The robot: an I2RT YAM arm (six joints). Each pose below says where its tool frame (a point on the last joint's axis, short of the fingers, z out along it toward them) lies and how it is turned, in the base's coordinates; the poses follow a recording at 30 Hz.
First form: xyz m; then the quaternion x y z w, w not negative.
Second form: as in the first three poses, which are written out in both.
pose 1, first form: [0.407 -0.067 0.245 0.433 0.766 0.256 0.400]
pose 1, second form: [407 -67 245 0.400 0.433 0.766 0.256]
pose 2, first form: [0.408 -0.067 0.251 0.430 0.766 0.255 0.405]
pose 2, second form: [408 -67 251 0.405 0.430 0.766 0.255]
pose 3, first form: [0.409 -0.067 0.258 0.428 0.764 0.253 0.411]
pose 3, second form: [409 -67 258 0.411 0.428 0.764 0.253]
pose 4, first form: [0.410 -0.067 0.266 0.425 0.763 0.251 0.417]
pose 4, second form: [410 -67 266 0.417 0.425 0.763 0.251]
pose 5, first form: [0.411 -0.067 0.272 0.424 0.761 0.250 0.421]
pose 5, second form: [411 -67 272 0.421 0.424 0.761 0.250]
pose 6, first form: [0.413 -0.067 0.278 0.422 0.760 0.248 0.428]
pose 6, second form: [413 -67 278 0.428 0.422 0.760 0.248]
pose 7, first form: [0.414 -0.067 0.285 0.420 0.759 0.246 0.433]
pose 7, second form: [414 -67 285 0.433 0.420 0.759 0.246]
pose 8, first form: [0.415 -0.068 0.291 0.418 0.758 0.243 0.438]
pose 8, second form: [415 -68 291 0.438 0.418 0.758 0.243]
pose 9, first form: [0.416 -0.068 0.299 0.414 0.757 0.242 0.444]
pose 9, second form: [416 -68 299 0.444 0.414 0.757 0.242]
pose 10, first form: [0.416 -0.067 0.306 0.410 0.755 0.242 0.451]
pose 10, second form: [416 -67 306 0.451 0.410 0.755 0.242]
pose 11, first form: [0.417 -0.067 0.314 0.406 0.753 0.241 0.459]
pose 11, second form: [417 -67 314 0.459 0.406 0.753 0.241]
